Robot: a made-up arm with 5 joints.
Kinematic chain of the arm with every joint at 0, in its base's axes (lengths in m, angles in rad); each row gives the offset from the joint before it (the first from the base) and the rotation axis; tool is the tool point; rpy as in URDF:
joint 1: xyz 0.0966 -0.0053 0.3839 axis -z
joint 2: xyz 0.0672 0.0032 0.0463 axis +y
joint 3: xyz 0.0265 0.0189 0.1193 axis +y
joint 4: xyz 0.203 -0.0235 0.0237 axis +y
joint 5: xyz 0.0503 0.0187 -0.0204 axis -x
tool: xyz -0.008 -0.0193 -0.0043 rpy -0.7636 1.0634 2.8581
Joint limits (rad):
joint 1: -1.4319..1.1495
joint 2: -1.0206..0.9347
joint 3: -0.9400..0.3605
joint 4: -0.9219..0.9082
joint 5: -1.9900..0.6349
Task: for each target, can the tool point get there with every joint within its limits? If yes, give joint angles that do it. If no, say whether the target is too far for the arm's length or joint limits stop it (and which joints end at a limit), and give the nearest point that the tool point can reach.
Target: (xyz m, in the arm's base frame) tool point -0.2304 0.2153 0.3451
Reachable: no: joint limits stop it (at a limit: joint 1, joint 3, joint 4, joint 5) | nearest point 0.0991 0.2225 0.3027 | short by 0.332 m
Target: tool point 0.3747 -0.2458 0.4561
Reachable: yes | joints 0.7488 0.2236 0.1896 -0.7261 -1.1397
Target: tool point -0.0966 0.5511 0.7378
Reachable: no: too far | nearest point 0.1206 0.3767 0.6418 | short by 0.295 m
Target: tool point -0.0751 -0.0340 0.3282
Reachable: no: joint limits stop it (at a limit: joint 1, joint 2, joint 3, joint 4) | nearest point 0.0974 0.1983 0.2789 | short by 0.294 m
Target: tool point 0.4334 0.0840 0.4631
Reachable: yes | joints -0.2487 0.1426 0.1805 -0.2066 -0.5915
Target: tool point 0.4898 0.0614 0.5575
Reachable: yes | joints -0.1694 0.5809 -0.7575 -0.0861 -0.2235
